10 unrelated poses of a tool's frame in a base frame.
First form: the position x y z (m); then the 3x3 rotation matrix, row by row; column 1 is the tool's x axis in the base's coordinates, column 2 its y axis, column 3 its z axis. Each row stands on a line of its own.
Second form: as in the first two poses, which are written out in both.
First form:
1:
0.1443 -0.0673 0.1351
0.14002 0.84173 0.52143
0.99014 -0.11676 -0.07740
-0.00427 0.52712 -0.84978
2:
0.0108 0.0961 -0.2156
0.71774 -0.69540 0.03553
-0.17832 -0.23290 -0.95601
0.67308 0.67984 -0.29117
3:
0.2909 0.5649 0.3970
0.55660 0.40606 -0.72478
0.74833 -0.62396 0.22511
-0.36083 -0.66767 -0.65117
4:
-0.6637 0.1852 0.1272
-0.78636 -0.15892 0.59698
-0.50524 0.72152 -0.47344
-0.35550 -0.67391 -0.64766
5:
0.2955 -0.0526 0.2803
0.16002 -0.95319 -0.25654
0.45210 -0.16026 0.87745
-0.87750 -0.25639 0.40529
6:
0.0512 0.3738 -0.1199
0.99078 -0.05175 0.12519
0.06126 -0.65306 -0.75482
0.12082 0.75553 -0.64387
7:
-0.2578 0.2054 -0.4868
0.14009 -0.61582 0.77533
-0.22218 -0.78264 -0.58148
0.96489 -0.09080 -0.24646
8:
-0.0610 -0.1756 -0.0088
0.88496 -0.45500 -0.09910
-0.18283 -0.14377 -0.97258
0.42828 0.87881 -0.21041
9:
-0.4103 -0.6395 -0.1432
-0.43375 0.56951 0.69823
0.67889 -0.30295 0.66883
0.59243 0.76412 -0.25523
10:
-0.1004 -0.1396 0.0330
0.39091 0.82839 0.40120
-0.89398 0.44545 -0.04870
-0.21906 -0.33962 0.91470
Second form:
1: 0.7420 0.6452 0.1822 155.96 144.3 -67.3 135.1
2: 0.8938 -0.3483 0.2825 113.78 10.8 96.1 -215.6
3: -0.8727 -0.3557 0.3346 149.23 290.9 564.9 397.0
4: -0.1940 0.9219 -0.3352 148.90 -663.7 185.2 127.2
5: -0.5938 0.3252 0.7360 107.31 295.5 -52.6 280.3
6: 0.9972 0.0029 0.0746 130.77 51.2 373.8 -119.9
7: 0.7468 -0.2885 0.5992 160.82 -257.8 205.4 -486.8
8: 0.9523 -0.2713 0.1400 103.57 -61.0 -175.6 -8.8
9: 0.5307 0.5892 0.6092 174.85 -410.3 -639.5 -143.2
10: -0.1569 0.3346 -0.9292 67.94 -100.4 -139.6 33.0
